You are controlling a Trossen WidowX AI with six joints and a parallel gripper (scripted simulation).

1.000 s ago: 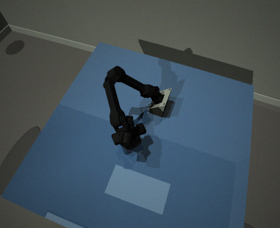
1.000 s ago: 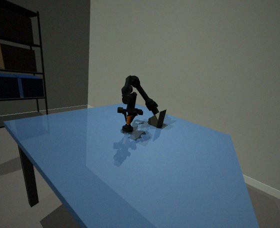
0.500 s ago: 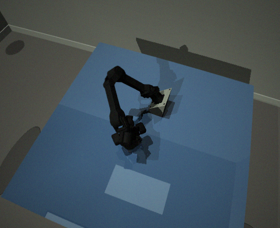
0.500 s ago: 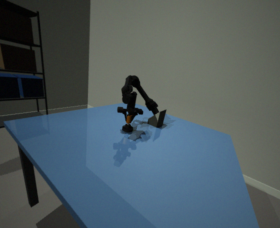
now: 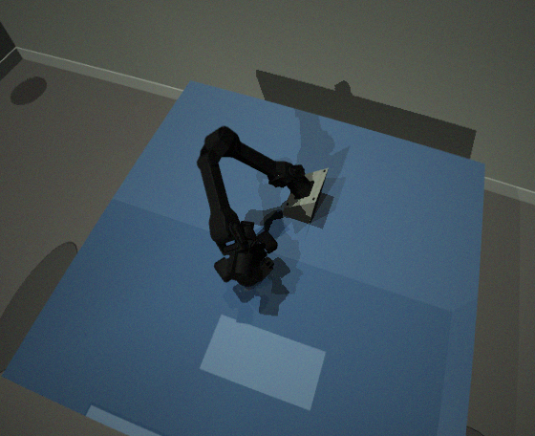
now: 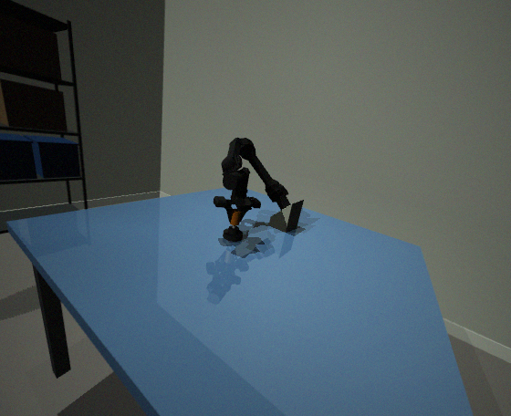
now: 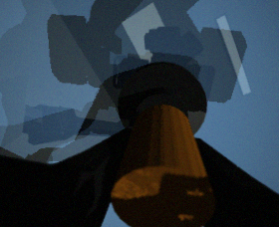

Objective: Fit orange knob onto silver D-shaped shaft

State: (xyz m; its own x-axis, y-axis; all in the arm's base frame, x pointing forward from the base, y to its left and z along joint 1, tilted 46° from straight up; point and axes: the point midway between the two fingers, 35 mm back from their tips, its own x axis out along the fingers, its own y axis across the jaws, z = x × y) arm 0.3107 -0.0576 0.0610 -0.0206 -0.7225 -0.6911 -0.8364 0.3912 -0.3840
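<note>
Right now the round dark pedestal is 40 mm below my gripper tip. Also, from my gripper tip: orange knob 30 mm above.
</note>
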